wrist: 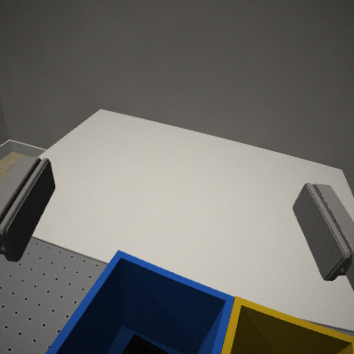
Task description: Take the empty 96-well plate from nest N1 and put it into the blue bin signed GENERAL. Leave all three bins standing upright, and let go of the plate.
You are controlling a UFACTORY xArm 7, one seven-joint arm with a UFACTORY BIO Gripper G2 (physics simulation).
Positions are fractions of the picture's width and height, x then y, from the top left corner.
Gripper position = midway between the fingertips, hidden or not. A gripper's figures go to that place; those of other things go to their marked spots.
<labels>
My gripper (0.51, 0.52): 0.12 m from the lens. A blue bin (0.37, 0.83): 0.35 m from the lens.
</labels>
